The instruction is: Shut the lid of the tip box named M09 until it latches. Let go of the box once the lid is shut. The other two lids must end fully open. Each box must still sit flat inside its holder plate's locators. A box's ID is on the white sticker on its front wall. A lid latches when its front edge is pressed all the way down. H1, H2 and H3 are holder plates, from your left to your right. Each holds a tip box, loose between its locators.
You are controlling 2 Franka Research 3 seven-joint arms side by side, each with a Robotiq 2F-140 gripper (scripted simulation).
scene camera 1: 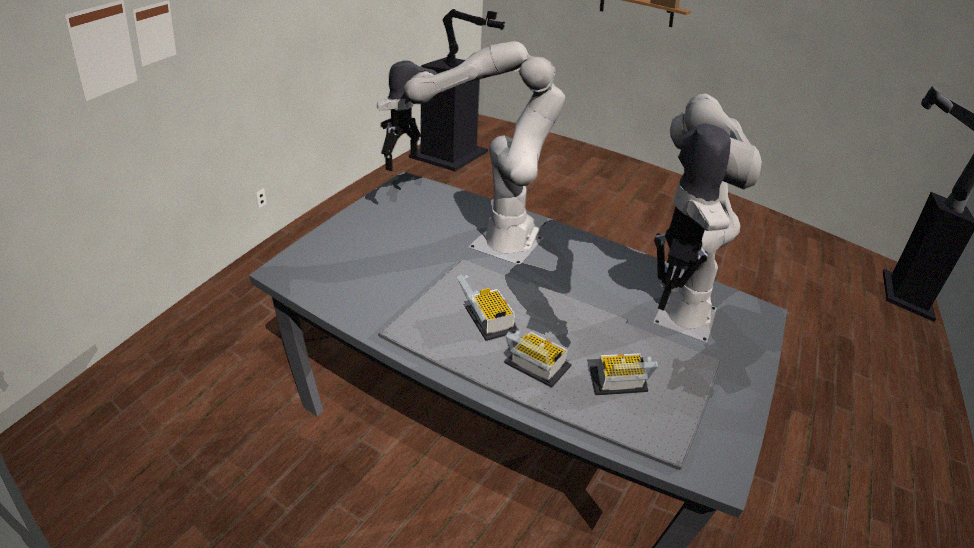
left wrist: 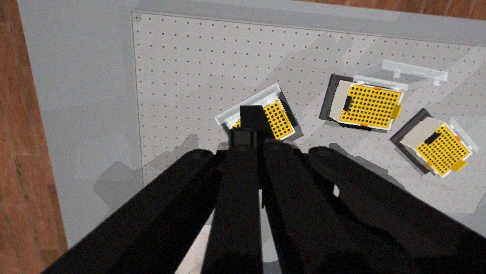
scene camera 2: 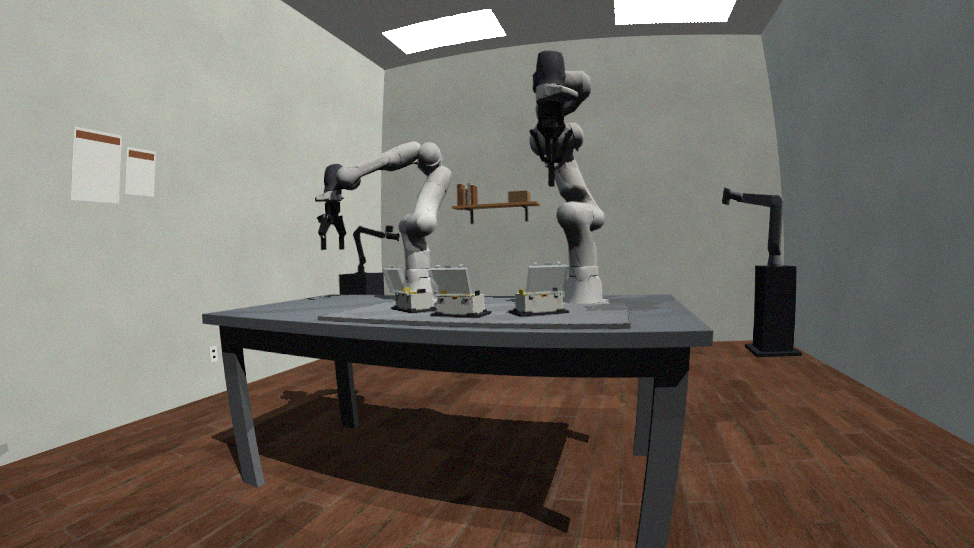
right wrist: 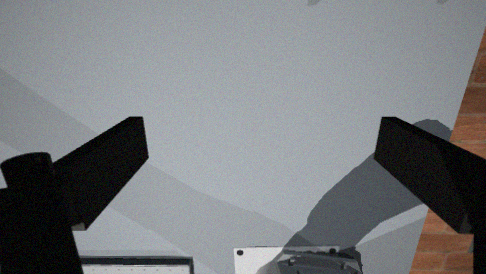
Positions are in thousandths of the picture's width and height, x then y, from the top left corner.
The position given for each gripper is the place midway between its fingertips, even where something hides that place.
In view: the left gripper (scene camera 1: 679,559), the right gripper (scene camera 1: 412,297) and a tip box (scene camera 1: 572,667).
The left gripper shows as well in the left wrist view (left wrist: 515,451) and in scene camera 2 (scene camera 2: 566,339). The right gripper shows as well in scene camera 2 (scene camera 2: 342,455) and in the right wrist view (right wrist: 536,505).
